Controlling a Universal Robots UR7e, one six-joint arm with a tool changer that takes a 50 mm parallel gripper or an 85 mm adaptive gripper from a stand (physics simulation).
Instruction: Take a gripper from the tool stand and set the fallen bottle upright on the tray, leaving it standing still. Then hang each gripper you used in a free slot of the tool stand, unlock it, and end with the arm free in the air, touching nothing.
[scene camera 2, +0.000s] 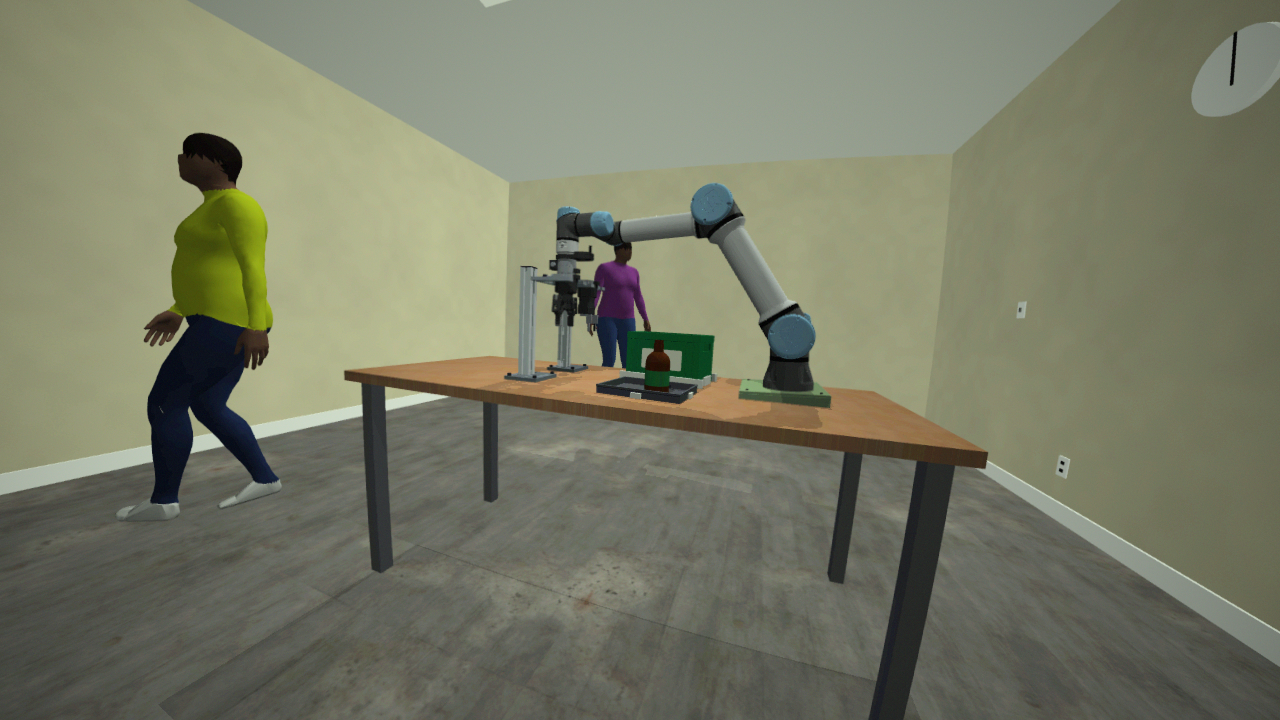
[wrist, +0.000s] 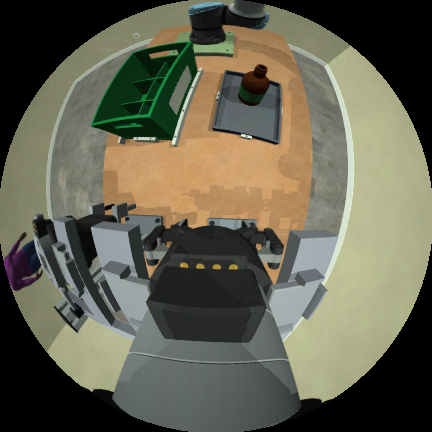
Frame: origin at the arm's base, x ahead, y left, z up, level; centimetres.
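Where they show: hand, tool point: (scene camera 2: 566, 273); arm's base, link origin: (scene camera 2: 787, 387) (wrist: 207, 37).
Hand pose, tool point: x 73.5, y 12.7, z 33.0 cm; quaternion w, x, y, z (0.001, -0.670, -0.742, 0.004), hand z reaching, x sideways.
Each offset is from my tool point to the top centre of the thing.
The brown bottle {dx -36.2, dy +6.0, dz -20.1 cm} (scene camera 2: 657, 365) (wrist: 255, 89) with a green label stands upright on the dark tray {dx -33.8, dy +6.4, dz -33.5 cm} (scene camera 2: 612, 389) (wrist: 245, 131), towards the arm-base end. The adaptive gripper (scene camera 2: 563, 320) (wrist: 215, 242) is on the arm's wrist, pointing down at the tool stand (scene camera 2: 527, 322) (wrist: 313, 250), well away from the bottle. Its finger linkages are spread wide and it looks open and empty. In the wrist view its body is between two grey holder arms of a slot. Whether it rests in the slot or is unlocked cannot be told. The other gripper (scene camera 2: 587, 297) (wrist: 92, 235) hangs in the neighbouring slot.
A green crate {dx -32.2, dy -21.9, dz -18.6 cm} (scene camera 2: 698, 353) (wrist: 167, 117) stands beside the tray, with white rails {dx -31.4, dy -12.1, dz -33.1 cm} (wrist: 186, 112) at its edges. The arm's base is on a green plate (scene camera 2: 756, 394) (wrist: 222, 48) beyond them. One person (scene camera 2: 219, 259) stands left of the table, another (scene camera 2: 617, 291) (wrist: 19, 267) behind the stand.
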